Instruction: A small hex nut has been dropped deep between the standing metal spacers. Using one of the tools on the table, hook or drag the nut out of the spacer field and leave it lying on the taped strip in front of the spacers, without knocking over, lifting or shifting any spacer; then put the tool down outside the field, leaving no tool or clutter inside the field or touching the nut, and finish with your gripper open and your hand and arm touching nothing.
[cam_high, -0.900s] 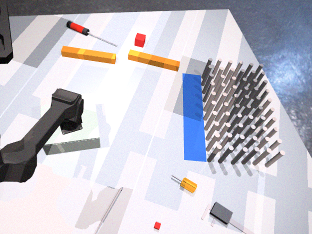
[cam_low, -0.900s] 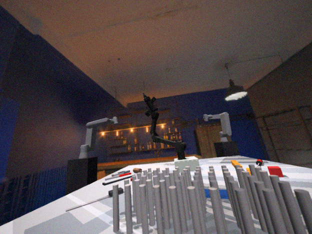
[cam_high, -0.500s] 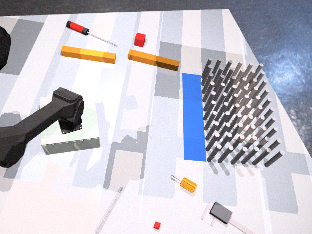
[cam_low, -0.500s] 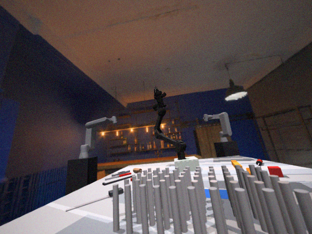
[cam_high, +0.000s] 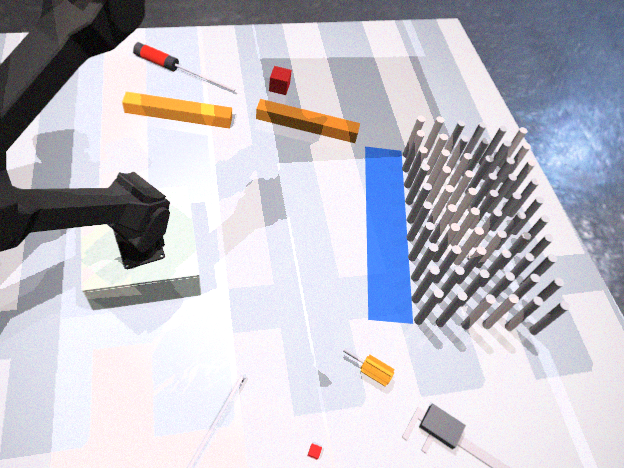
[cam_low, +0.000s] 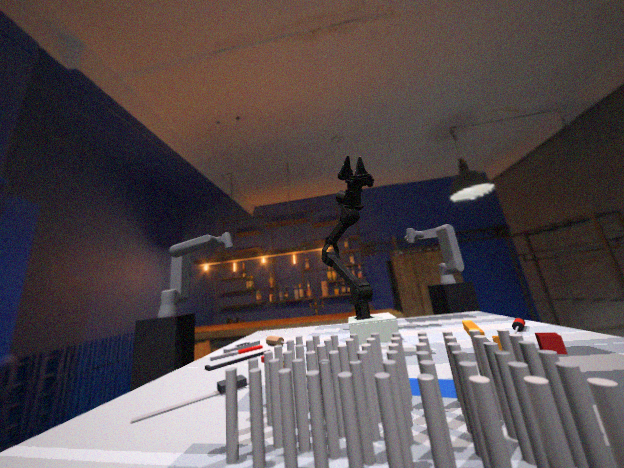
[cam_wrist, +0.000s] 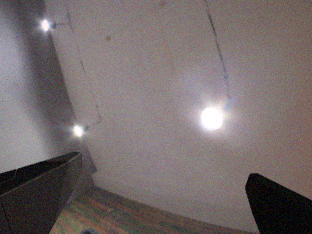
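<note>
The small red cube lies 71 cm below my gripper tip, 40 cm to the right of it and 2 cm behind it. The rest, counted from my gripper tip: yellow-handled tool 70 cm below, 32 cm to the right, 11 cm ahead; blue taped strip 72 cm below, 28 cm ahead, 8 cm to the right; wooden-handled tool 71 cm below, 33 cm to the right, 17 cm behind.
</note>
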